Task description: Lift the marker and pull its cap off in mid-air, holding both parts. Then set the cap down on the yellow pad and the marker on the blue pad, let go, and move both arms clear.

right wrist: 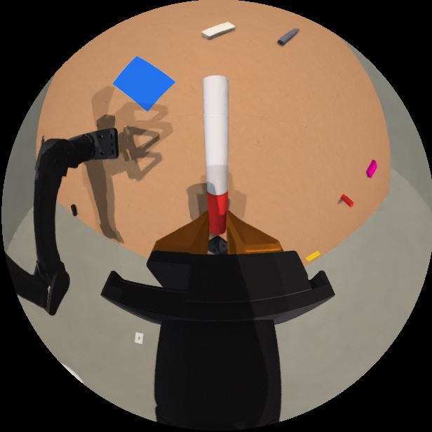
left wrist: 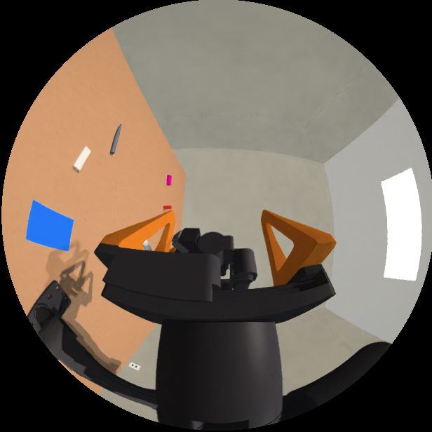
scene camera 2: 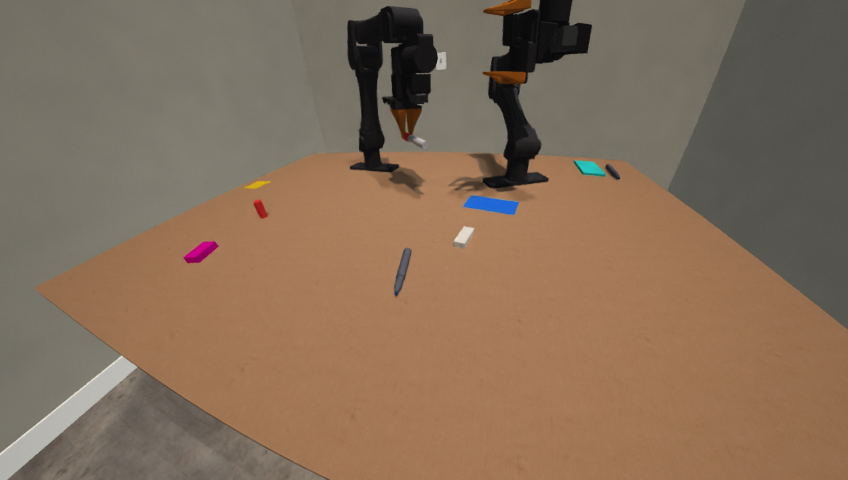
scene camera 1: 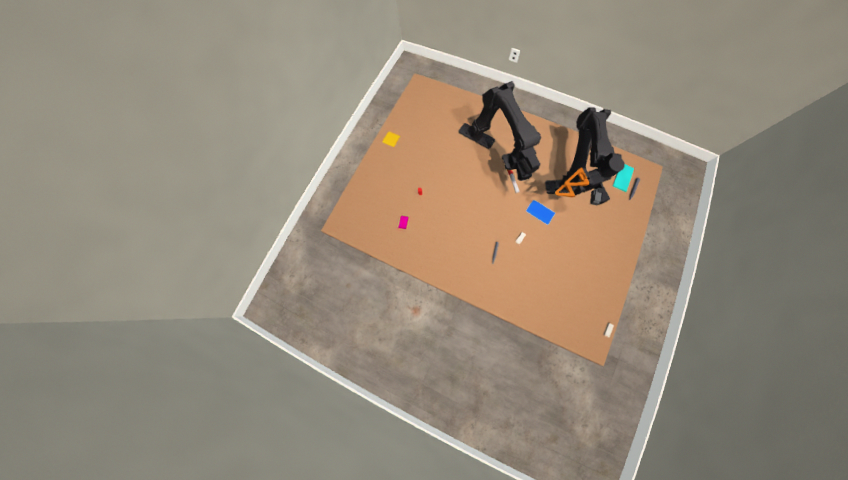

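The marker has a white body and a red cap, joined together. My right gripper is shut on the cap and holds the marker above the table, its white end pointing away from the fingers. My left gripper is open and empty, higher up and apart from the marker. The yellow pad lies at the far left in scene camera 1. The blue pad lies below the left gripper in scene camera 1.
A white block and a dark pen lie near the blue pad. A red cylinder and a magenta block lie at the left. A teal pad lies beside another dark pen.
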